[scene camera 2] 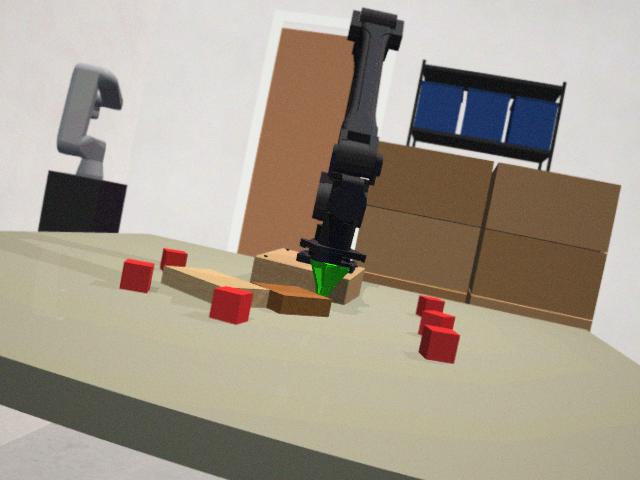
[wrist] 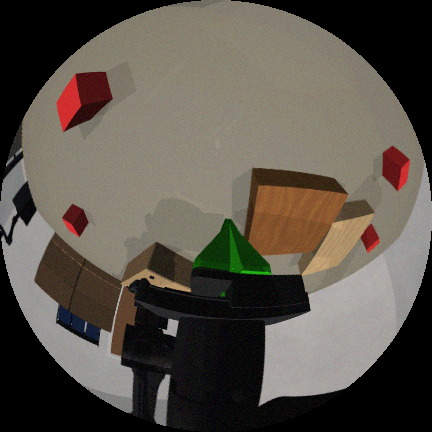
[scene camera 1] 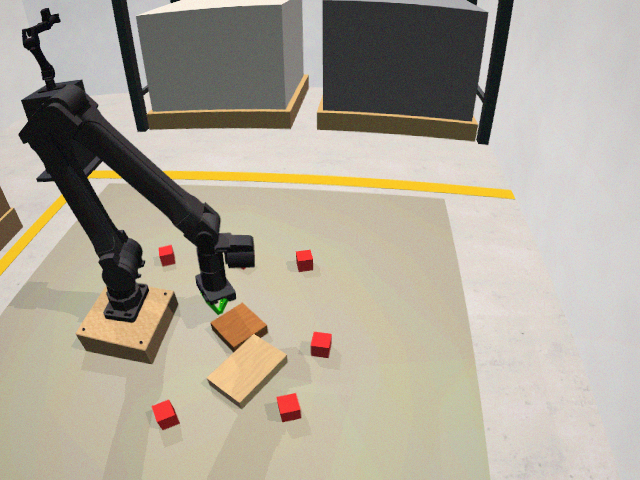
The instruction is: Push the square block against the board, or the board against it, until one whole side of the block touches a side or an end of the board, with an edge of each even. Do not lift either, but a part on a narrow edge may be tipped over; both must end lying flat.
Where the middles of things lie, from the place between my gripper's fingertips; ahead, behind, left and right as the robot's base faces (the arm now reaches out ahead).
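The square block [scene camera 2: 291, 300] is 6 cm ahead of my hand and 4 cm to the right of it, and going by their middles, it is the nearest to my hand of the things named here. There is the board [scene camera 1: 240, 377] too, which I find 10 cm ahead of my hand and 16 cm to the right of it.
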